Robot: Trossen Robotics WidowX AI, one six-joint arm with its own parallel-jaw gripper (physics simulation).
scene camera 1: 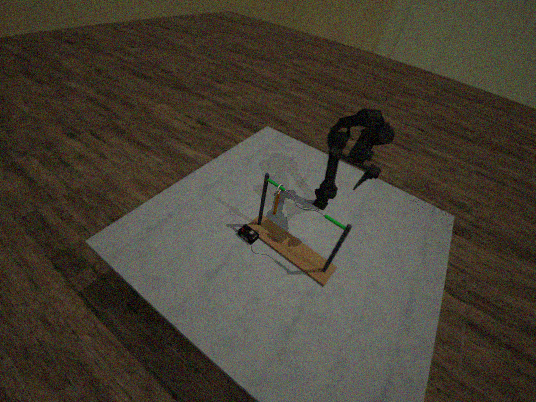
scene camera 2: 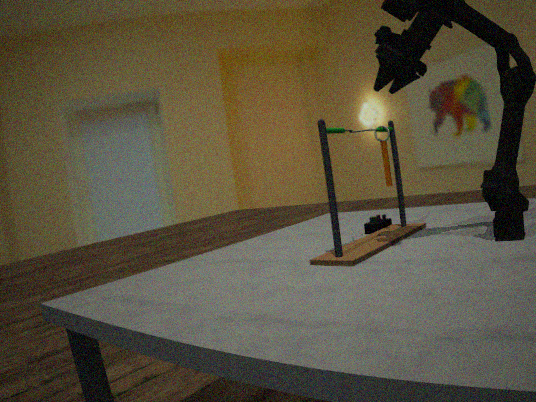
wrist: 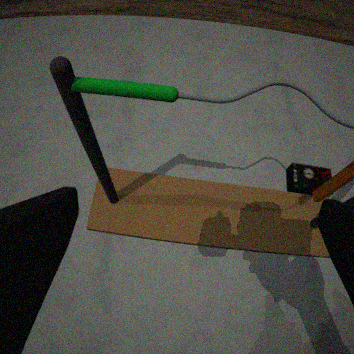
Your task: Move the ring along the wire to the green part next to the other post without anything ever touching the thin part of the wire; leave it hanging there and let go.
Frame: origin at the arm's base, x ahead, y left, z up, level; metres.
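Seen in the pictures: gripper, between the fingertips: (scene camera 1: pixel 341 183) (scene camera 2: pixel 383 91) (wrist: pixel 202 206); arm's base, origin of its link: (scene camera 1: pixel 320 204) (scene camera 2: pixel 510 237).
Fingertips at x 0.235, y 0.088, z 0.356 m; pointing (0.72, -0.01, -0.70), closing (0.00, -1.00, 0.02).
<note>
Offsets run from my fingertips to a thing's middle. "pt": to the spot under its first point. Level surfaces: height alone.
The ring {pt dy -0.184, dx +0.113, dz -0.084 m} (scene camera 2: pixel 375 135) hangs around the green part {pt dy -0.217, dx +0.098, dz -0.070 m} (scene camera 1: pixel 272 183) beside the far post {dy -0.250, dx +0.089, dz -0.199 m} (scene camera 1: pixel 263 200) (scene camera 2: pixel 398 175). Its orange handle {pt dy -0.184, dx +0.099, dz -0.149 m} (scene camera 1: pixel 276 202) (scene camera 2: pixel 386 164) (wrist: pixel 336 181) hangs down; the ring does not show in the wrist view. The other green part (scene camera 1: pixel 336 222) (scene camera 2: pixel 335 130) (wrist: pixel 125 89) joins the other post {pt dy +0.098, dx +0.122, dz -0.170 m} (scene camera 1: pixel 337 248) (scene camera 2: pixel 330 190) (wrist: pixel 85 130). Thin curved wire {pt dy -0.076, dx +0.131, dz -0.071 m} (wrist: pixel 280 84) runs between the green parts. My gripper (scene camera 2: pixel 384 91) (wrist: pixel 202 206) is open and empty, higher than the wire and apart from the ring. In scene camera 1 its fingers are partly hidden.
The posts stand on a wooden board {dy -0.077, dx +0.102, dz -0.350 m} (scene camera 1: pixel 300 254) (scene camera 2: pixel 350 256) (wrist: pixel 150 215). A black box {dy -0.251, dx +0.169, dz -0.333 m} (scene camera 1: pixel 248 234) (scene camera 2: pixel 377 224) (wrist: pixel 300 179) with a thin cable sits beside the board near the ring's end. All stand on a pale table {dz -0.356 m} (scene camera 1: pixel 200 280) (scene camera 2: pixel 225 300).
</note>
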